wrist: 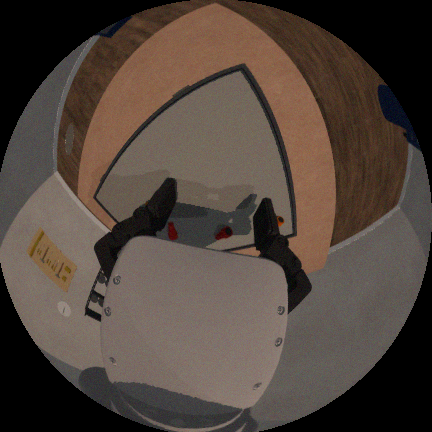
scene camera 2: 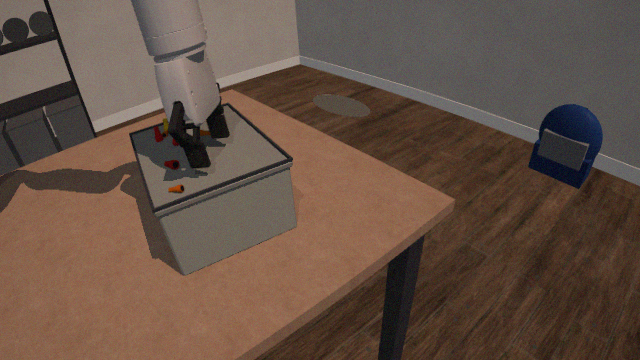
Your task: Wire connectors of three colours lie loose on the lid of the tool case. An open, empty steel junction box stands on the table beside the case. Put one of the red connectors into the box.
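The grey lid (scene camera 2: 245,142) (wrist: 215,125) of the tool case carries the loose connectors. One red connector (scene camera 2: 171,164) (wrist: 223,233) lies on its side near the lid's edge. A second red connector (scene camera 2: 175,142) (wrist: 172,231) is partly hidden by a finger in the scene view. A third red connector (scene camera 2: 158,134) stands beside a yellow one (scene camera 2: 166,127). An orange connector (scene camera 2: 176,189) (wrist: 280,220) lies near the lid's corner; another orange one (scene camera 2: 204,133) shows behind the fingers. My gripper (scene camera 2: 209,143) (wrist: 216,197) is wide open and empty, low over the lid. The junction box does not show.
The case stands on the brown table (scene camera 2: 350,195) (wrist: 312,175); its lid has a dark raised rim (scene camera 2: 260,131) (wrist: 272,125). A dark shelf rack (scene camera 2: 69,65) stands behind the table at the left. A blue object (scene camera 2: 570,117) (wrist: 392,105) is beyond the table over the floor.
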